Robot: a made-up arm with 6 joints.
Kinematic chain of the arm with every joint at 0, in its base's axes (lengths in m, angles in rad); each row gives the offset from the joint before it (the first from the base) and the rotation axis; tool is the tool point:
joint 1: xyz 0 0 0.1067 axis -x
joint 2: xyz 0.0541 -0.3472 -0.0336 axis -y
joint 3: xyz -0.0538 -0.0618 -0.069 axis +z
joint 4: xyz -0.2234 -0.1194 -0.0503 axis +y
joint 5: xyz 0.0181 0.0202 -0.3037 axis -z
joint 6: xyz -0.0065 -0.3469 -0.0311 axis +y
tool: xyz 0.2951 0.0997 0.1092
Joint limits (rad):
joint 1: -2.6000..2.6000
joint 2: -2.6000..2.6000
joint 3: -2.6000..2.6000
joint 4: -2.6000..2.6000
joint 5: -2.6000..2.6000
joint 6: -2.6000..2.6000
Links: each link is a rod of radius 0.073 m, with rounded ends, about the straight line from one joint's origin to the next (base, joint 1, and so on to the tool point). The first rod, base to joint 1, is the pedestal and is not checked.
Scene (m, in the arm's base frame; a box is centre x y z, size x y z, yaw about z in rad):
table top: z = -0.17
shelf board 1: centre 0.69 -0.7 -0.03 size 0.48 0.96 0.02 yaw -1
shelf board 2: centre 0.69 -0.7 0.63 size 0.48 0.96 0.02 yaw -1
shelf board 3: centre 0.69 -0.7 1.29 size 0.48 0.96 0.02 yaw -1
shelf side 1: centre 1.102 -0.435 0.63 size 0.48 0.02 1.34 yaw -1
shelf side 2: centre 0.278 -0.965 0.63 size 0.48 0.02 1.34 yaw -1
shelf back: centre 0.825 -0.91 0.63 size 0.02 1 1.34 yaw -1
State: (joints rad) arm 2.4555 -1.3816 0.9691 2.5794 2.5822 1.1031
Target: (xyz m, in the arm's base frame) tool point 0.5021 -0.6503 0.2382
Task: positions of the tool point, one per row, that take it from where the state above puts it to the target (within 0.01 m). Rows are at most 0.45 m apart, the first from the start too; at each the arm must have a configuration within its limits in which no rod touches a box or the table.
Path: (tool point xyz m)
1: 0.2610 0.8436 0.1206
2: -0.1329 0.8634 0.0217
3: -0.5108 0.6688 0.0792
4: -0.7015 0.3182 0.2665
5: -0.6186 -0.0614 0.4723
6: -0.3123 -0.3384 0.5664
7: 0.0594 -0.4382 0.4782
8: 0.3207 -0.3678 0.2382
9: 0.3932 -0.4583 0.2623
10: 0.4528 -0.5322 0.2751
11: 0.4931 -0.5891 0.2759
12: 0.5102 -0.6288 0.2635
13: 0.5021 -0.6503 0.2382

